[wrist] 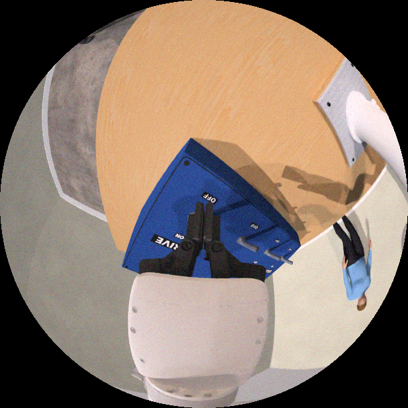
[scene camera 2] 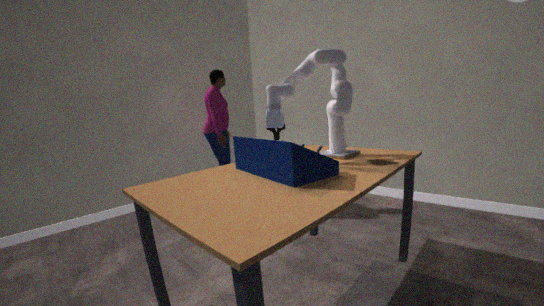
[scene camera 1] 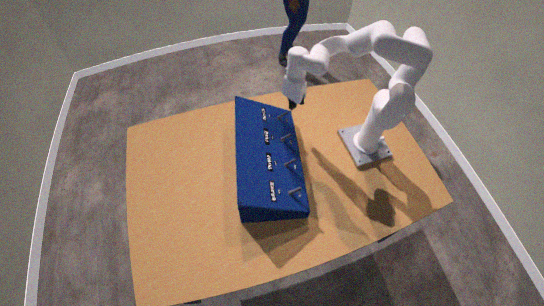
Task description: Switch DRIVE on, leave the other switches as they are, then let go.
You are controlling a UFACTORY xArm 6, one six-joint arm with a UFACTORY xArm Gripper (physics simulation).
Scene:
same spot on blue sloped switch panel: (wrist: 195,174) = (scene camera 1: 288,114)

